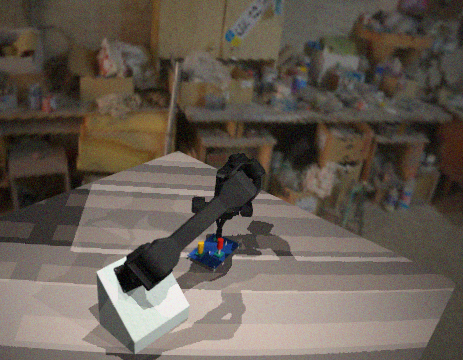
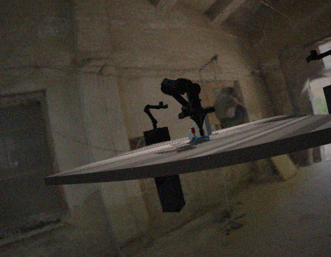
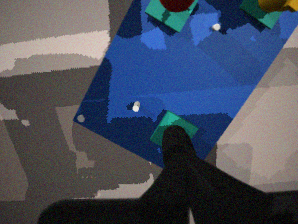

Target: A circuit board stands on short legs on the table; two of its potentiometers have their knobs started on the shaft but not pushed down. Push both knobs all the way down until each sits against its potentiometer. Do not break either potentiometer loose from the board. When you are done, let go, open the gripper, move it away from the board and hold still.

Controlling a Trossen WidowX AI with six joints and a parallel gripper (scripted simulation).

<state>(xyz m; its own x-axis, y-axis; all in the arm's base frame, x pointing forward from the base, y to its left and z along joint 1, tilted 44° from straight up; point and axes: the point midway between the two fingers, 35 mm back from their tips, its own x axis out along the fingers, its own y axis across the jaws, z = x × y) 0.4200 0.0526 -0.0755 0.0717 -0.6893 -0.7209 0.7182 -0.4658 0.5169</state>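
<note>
Now: gripper tip 20 mm above the black knob. Round my gripper tip: yellow knob (100 mm behind, 20 mm to the right, 10 mm below).
</note>
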